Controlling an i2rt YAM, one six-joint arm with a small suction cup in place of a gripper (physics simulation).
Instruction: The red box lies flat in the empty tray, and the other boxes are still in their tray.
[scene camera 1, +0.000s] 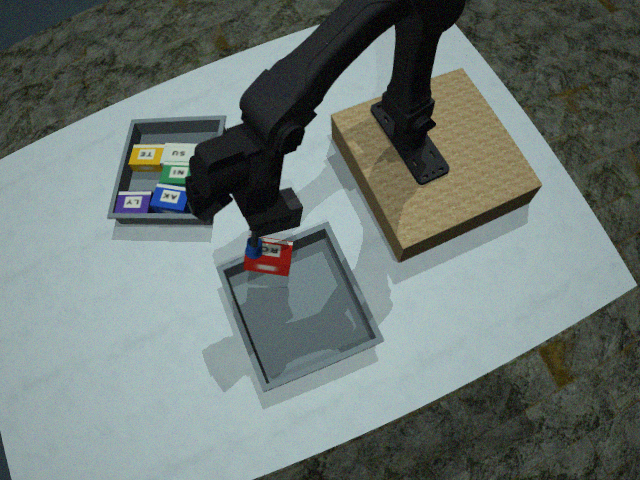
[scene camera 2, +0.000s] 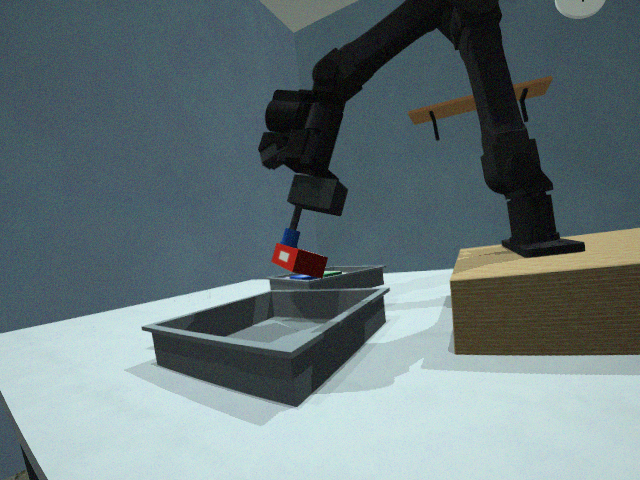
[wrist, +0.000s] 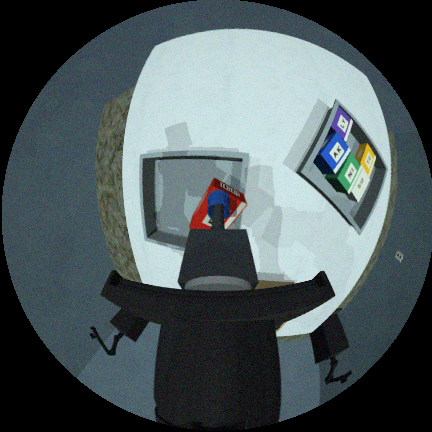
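Where they show: hand, its tool point: (scene camera 1: 253, 256) (scene camera 2: 286, 252) (wrist: 217, 195); arm's base, origin of its link: (scene camera 1: 408, 139) (scene camera 2: 534, 247).
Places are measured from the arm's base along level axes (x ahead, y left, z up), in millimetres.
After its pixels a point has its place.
Note:
My suction cup (scene camera 1: 253, 248) (scene camera 2: 290, 238) (wrist: 218, 204) {x 367, y 102, z 36 mm} is blue and is shut on the red box (scene camera 1: 268, 262) {x 348, y 127, z 44 mm} (scene camera 2: 305, 261) {x 315, y 135, z 20 mm} (wrist: 204, 209) {x 349, y 118, z 44 mm}, which hangs tilted in the air. The box is above the rim of the empty tray (scene camera 1: 325, 360) {x 333, y 304, z -32 mm} (scene camera 2: 294, 346) {x 231, y 308, z -32 mm} (wrist: 147, 200) {x 335, y 302, z -51 mm}, over its side toward the other tray in scene camera 1. The other tray (scene camera 1: 178, 119) {x 398, y -299, z -33 mm} (scene camera 2: 361, 279) {x 347, y -181, z -55 mm} (wrist: 324, 196) {x 374, y -129, z -74 mm} holds a yellow box (scene camera 1: 146, 156) {x 494, y -253, z -46 mm} (wrist: 366, 157) {x 496, y -249, z -47 mm}, a white box (scene camera 1: 178, 151) {x 424, y -224, z -43 mm} (wrist: 360, 187) {x 415, y -223, z -43 mm}, a green box (scene camera 1: 176, 174) {x 444, y -163, z -31 mm} (wrist: 346, 174) {x 431, y -152, z -31 mm}, a blue box (scene camera 1: 169, 198) {x 475, y -117, z -30 mm} (wrist: 332, 152) {x 467, y -108, z -30 mm} and a purple box (scene camera 1: 132, 202) {x 553, y -153, z -39 mm} (wrist: 342, 123) {x 551, y -154, z -39 mm}. The arm hides that tray's near corner in scene camera 1.
The arm's base stands on a thick wooden block (scene camera 1: 465, 149) {x -90, y 70, z 0 mm} (scene camera 2: 542, 310) {x 43, y 196, z -40 mm} to the right of the empty tray in scene camera 1. Both trays have raised walls and stand apart on the white table (scene camera 1: 103, 335) {x 714, y 70, z -82 mm} (scene camera 2: 413, 428) {x 145, y 313, z -83 mm} (wrist: 240, 90) {x 613, y 80, z -82 mm}. A wall shelf (scene camera 2: 449, 107) shows behind the arm.

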